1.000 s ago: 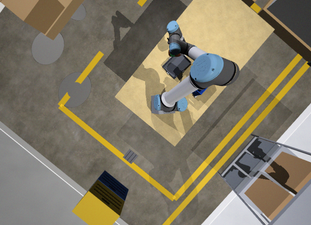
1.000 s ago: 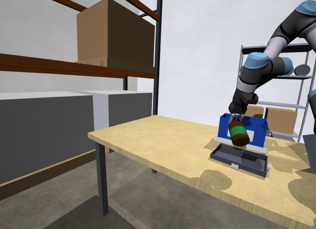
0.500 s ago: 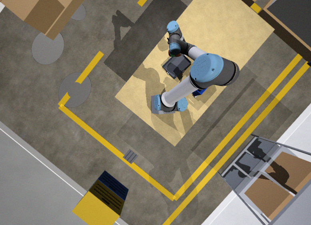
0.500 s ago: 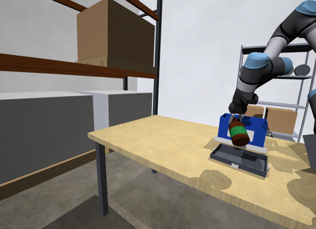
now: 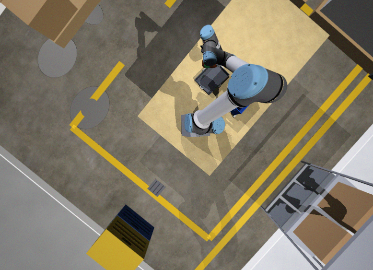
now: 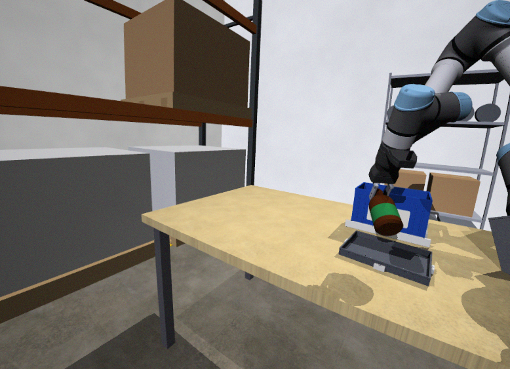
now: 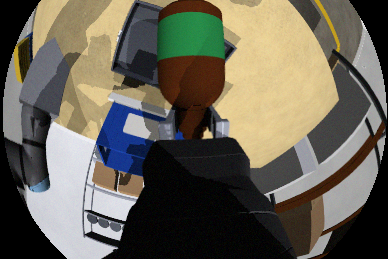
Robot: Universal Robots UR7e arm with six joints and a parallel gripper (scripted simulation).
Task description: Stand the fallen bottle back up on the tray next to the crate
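My hand is 2 cm past the bottle, 4 cm to the right of it and 3 cm above it. From my hand the other things lie so: dark grey tray: 5 cm behind, 1 cm to the right, 19 cm below; then blue crate: 4 cm behind, 30 cm to the right, 12 cm below.
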